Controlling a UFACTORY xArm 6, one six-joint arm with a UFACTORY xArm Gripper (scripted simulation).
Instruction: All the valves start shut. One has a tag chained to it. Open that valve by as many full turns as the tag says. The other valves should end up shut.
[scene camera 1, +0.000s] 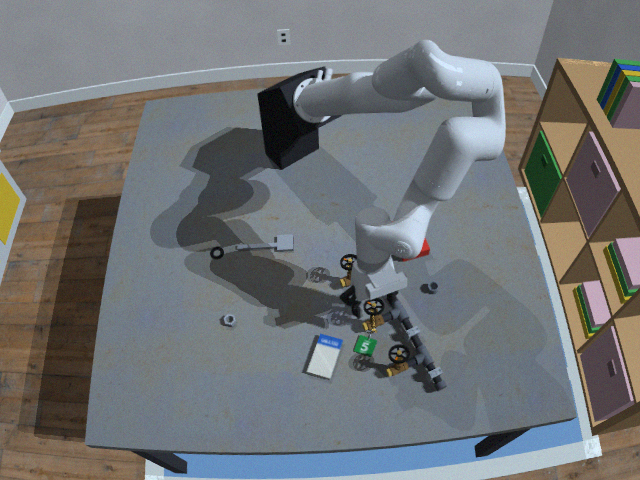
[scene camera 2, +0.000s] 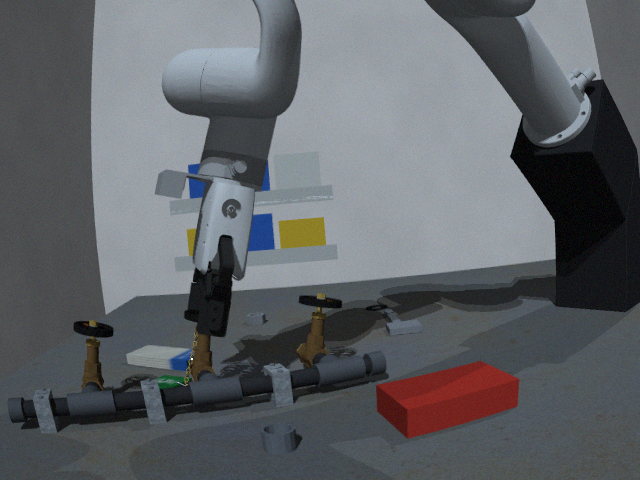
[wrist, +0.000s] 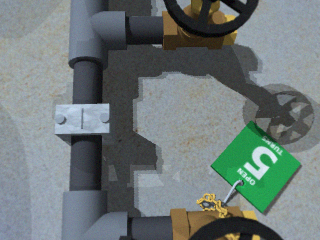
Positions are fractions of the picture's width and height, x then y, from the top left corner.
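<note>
Gripper (scene camera 2: 0.32, 0.68) visible. Red block (scene camera 2: 0.65, 0.85) visible; in the wrist view the block is out of frame.
</note>
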